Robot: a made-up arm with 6 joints. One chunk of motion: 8 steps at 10 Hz.
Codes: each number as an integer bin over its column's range. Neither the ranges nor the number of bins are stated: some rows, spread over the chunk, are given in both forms.
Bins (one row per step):
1: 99 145 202 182 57 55
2: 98 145 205 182 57 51
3: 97 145 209 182 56 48
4: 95 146 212 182 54 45
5: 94 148 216 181 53 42
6: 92 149 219 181 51 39
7: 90 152 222 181 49 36
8: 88 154 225 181 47 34
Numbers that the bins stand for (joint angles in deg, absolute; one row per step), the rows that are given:
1: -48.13 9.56 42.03 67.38 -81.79 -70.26
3: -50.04 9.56 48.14 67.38 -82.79 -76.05
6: -54.81 11.48 56.85 66.30 -87.78 -83.49
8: -58.63 13.89 62.08 66.30 -91.77 -87.63
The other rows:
2: -49.08 9.56 44.65 67.38 -81.79 -73.57
4: -51.95 10.04 50.75 67.38 -84.79 -78.53
5: -52.90 11.00 54.24 66.30 -85.78 -81.01
7: -56.72 12.93 59.47 66.30 -89.78 -85.97

